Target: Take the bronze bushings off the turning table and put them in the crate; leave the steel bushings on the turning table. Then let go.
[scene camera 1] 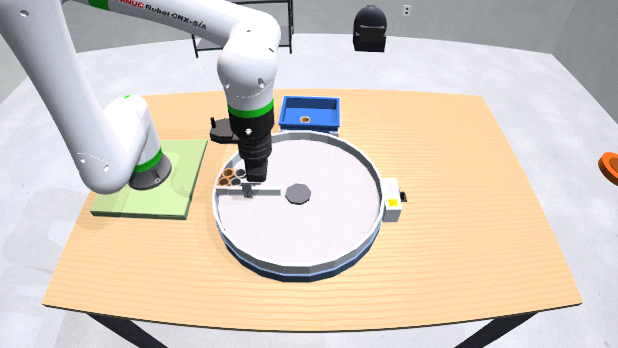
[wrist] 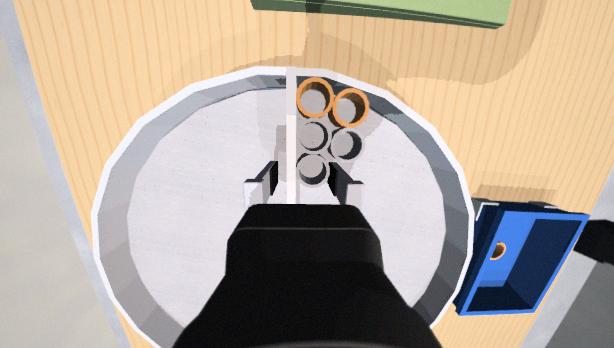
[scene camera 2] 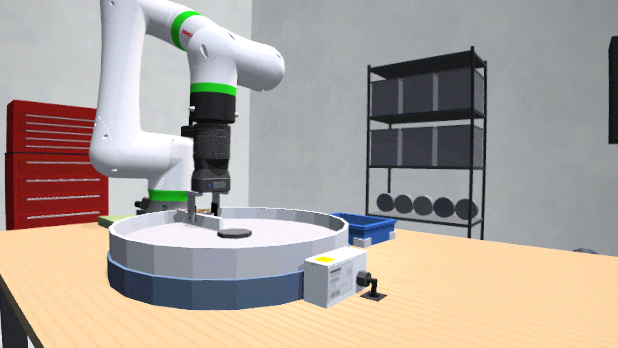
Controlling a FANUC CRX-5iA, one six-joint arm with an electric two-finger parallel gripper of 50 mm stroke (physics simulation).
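Places are measured from the arm's base along level axes (x ahead, y left, z up), in millimetres.
Where they show: gripper, fingertip midpoint: (scene camera 1: 249, 187) (wrist: 303, 172) (scene camera 2: 203, 220); arm's base at its link origin: (scene camera 1: 148, 172).
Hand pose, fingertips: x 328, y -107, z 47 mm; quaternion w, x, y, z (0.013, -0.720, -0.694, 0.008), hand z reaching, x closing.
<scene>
Things, the pixels of their top centre, and the offset from my fingertips. "*": a spot on its surface instead.
- divider bar at a spot on its surface: (wrist: 291, 130) * dx -41, dy -10, dz +14 mm
- turning table at its top centre: (wrist: 292, 266) (scene camera 2: 234, 231) (scene camera 1: 298, 192) dx +120, dy -15, dz -5 mm
- blue crate at its top centre: (wrist: 522, 269) (scene camera 2: 350, 218) (scene camera 1: 310, 109) dx +162, dy +332, dz -16 mm
- white control box at its top centre: (scene camera 2: 337, 255) (scene camera 1: 391, 193) dx +354, dy -23, dz -8 mm
My open, empty gripper (scene camera 1: 252, 186) (scene camera 2: 204, 212) (wrist: 303, 176) is at the divider bar (scene camera 1: 270, 191) (scene camera 2: 210, 222) (wrist: 291, 130) of the turning table (scene camera 1: 310, 240) (wrist: 200, 200), one finger on each side of the bar. Two bronze bushings, one (wrist: 299, 97) against the bar and one (wrist: 367, 107) beside it, stand upright near the rim. Three grey steel bushings (wrist: 327, 136) (wrist: 360, 145) (wrist: 299, 170) stand nearer the gripper; the nearest shows beside the right finger in the wrist view. The blue crate (scene camera 1: 310, 98) (scene camera 2: 372, 234) (wrist: 562, 217) holds a bronze bushing (scene camera 1: 305, 122) (wrist: 504, 248).
A dark hub disc (scene camera 1: 298, 194) (scene camera 2: 234, 233) sits at the turning table's centre. A raised wall surrounds the turning table. A white control box (scene camera 1: 392, 212) (scene camera 2: 327, 280) is on its outer side. The green base plate (scene camera 1: 172, 200) (wrist: 400, 11) lies under the robot's base.
</scene>
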